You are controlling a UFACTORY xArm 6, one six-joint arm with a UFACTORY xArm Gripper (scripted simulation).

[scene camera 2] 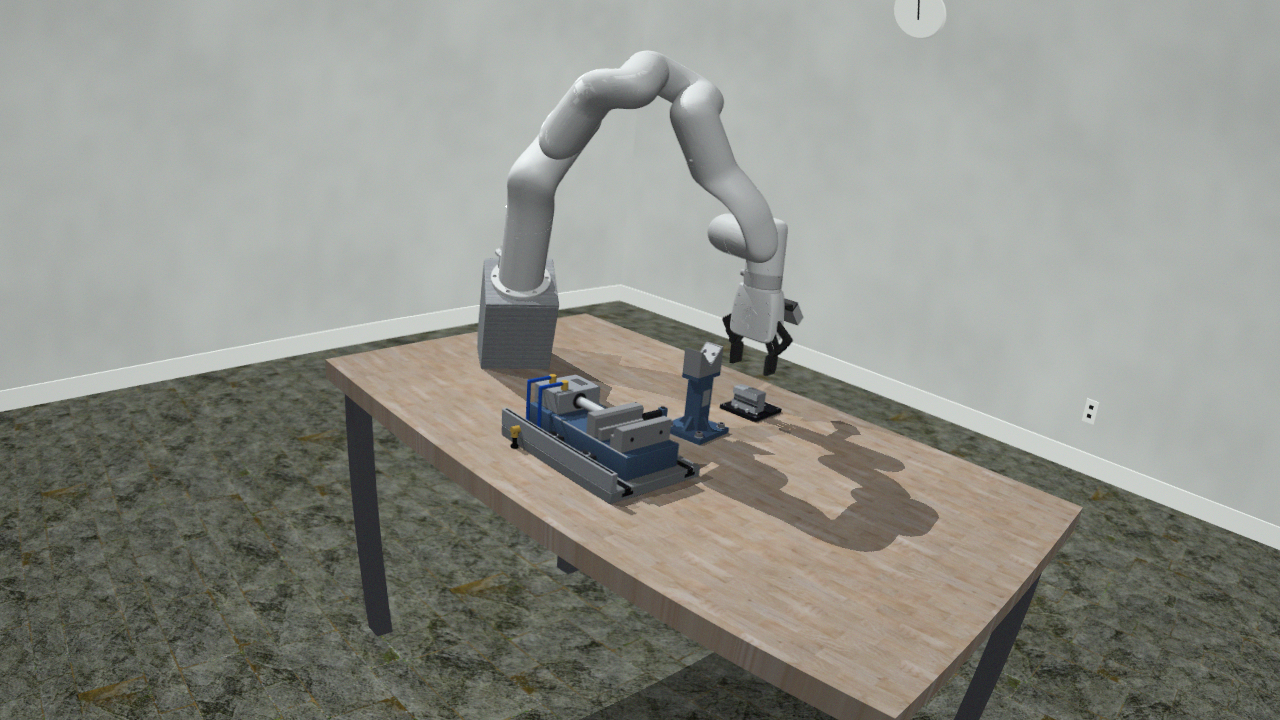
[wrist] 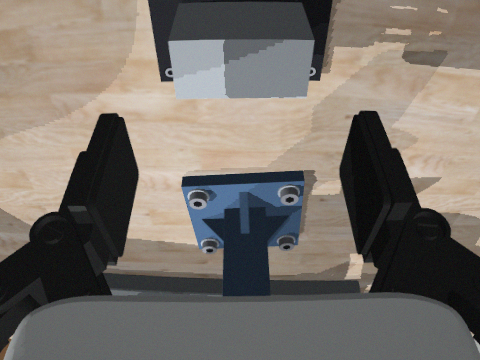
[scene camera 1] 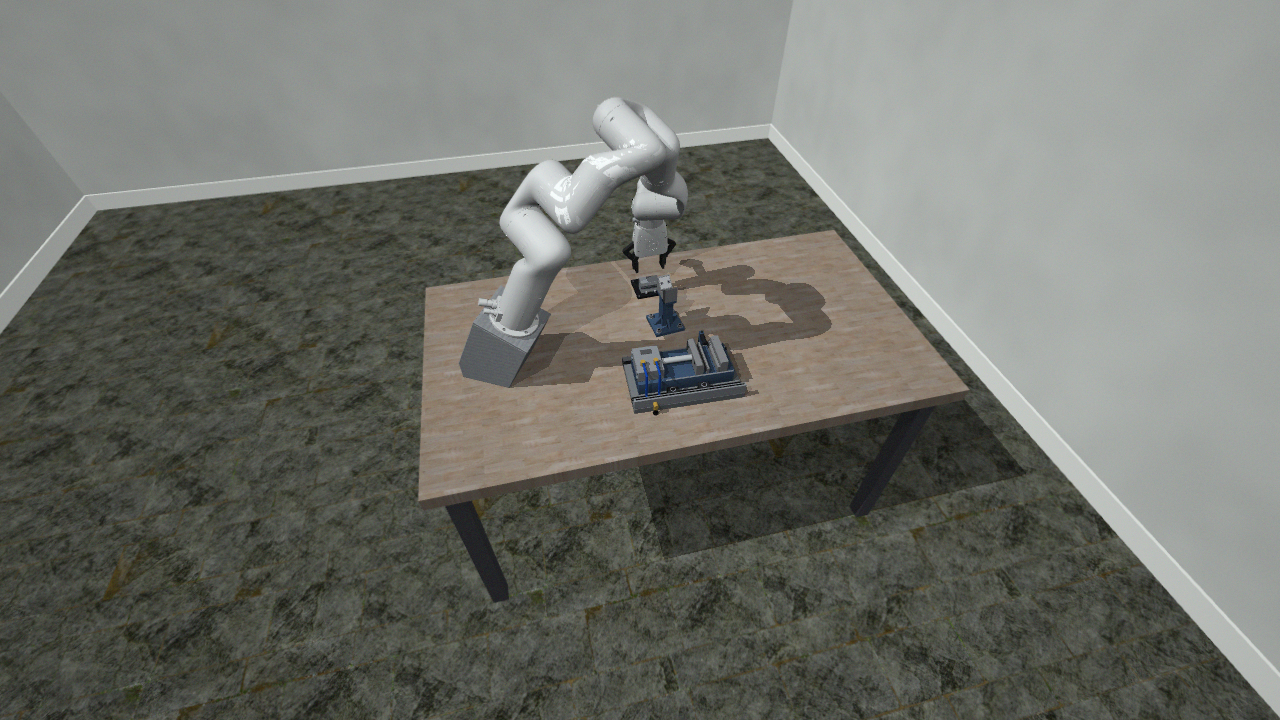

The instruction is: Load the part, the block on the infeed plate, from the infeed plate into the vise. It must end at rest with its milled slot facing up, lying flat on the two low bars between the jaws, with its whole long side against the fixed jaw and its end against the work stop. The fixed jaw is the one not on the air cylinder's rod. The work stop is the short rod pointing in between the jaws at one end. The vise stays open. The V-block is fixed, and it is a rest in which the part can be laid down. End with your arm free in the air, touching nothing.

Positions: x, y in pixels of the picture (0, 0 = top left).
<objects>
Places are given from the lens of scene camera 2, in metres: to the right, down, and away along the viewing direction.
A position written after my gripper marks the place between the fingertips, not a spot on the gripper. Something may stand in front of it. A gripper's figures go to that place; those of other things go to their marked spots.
my gripper (scene camera 2: 751, 368): 0.22, 0.02, 1.68
grey block (scene camera 2: 746, 397): 0.21, 0.07, 1.69
</objects>
